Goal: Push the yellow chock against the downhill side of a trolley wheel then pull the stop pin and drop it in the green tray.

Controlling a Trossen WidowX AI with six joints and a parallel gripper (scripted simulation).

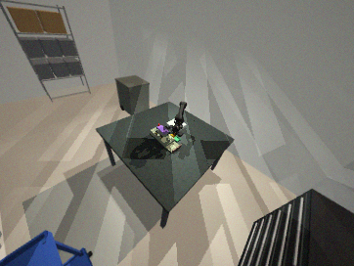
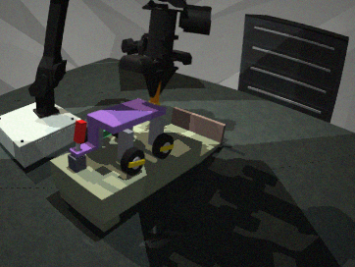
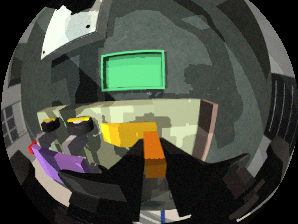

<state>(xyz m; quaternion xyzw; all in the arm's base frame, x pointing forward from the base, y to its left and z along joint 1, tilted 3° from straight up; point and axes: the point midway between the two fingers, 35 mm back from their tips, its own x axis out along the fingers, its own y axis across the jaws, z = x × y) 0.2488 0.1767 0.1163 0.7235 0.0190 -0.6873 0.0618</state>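
My gripper tip is now 60 mm short of the red-headed stop pin and 240 mm to the left of it. From my gripper tip the other things lie so: green tray: 70 mm behind, 40 mm to the right, 130 mm below; brown end wall: 40 mm ahead, 110 mm to the left, 90 mm below; yellow chock: 20 mm to the right.
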